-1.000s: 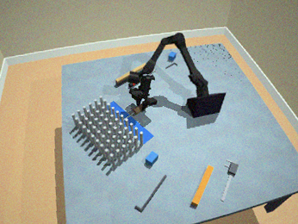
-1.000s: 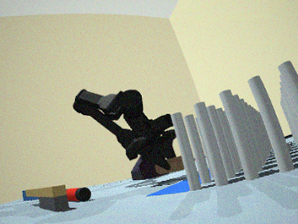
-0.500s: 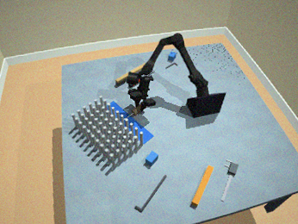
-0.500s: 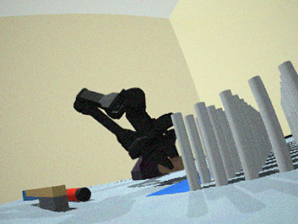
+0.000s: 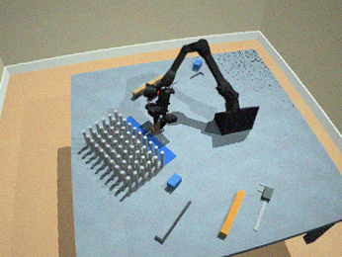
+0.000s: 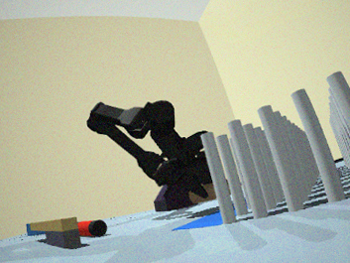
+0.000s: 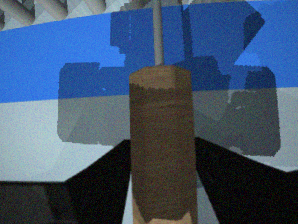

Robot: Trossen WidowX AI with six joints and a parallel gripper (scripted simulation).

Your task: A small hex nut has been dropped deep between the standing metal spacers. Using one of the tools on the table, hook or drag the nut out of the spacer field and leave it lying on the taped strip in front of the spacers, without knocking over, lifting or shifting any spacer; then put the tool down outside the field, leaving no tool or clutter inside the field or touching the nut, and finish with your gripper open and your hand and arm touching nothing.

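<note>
Now: the blue taped strip 7 cm ahead of my gripper tip, 5 cm to the left of it and 3 cm below it. The rest, counted from my gripper tip: wooden-handled tool: 8 cm ahead, 6 cm to the left; then orange bar: 27 cm behind, 51 cm to the left, 2 cm below; then key: 30 cm behind, 43 cm to the right, 3 cm below.
</note>
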